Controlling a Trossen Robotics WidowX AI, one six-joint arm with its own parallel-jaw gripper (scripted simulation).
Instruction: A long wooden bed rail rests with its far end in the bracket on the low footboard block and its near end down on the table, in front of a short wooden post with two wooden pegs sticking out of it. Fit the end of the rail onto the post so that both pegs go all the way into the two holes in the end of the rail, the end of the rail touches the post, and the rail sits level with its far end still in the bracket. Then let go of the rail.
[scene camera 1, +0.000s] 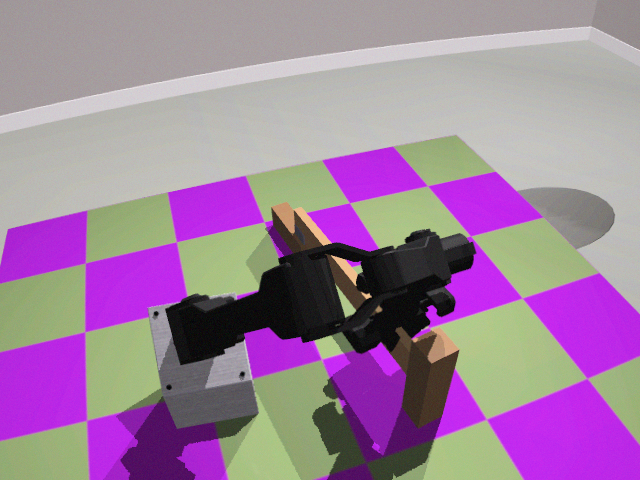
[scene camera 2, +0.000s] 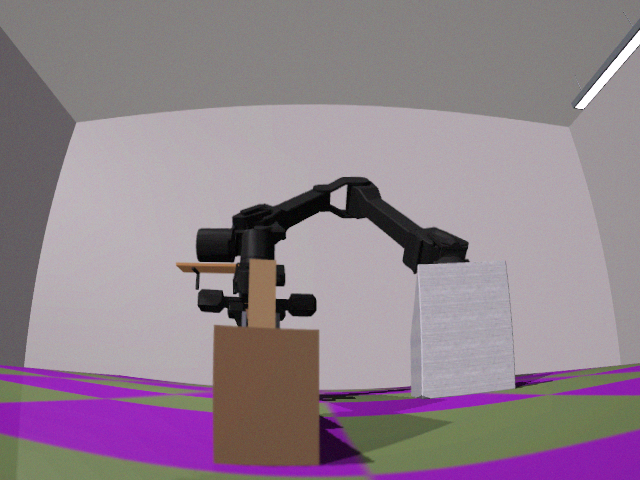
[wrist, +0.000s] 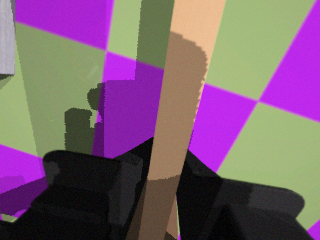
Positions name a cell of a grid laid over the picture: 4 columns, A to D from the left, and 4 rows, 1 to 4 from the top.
Labels:
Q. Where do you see my gripper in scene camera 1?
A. C3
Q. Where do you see my gripper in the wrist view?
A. C3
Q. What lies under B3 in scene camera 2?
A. A long wooden rail.

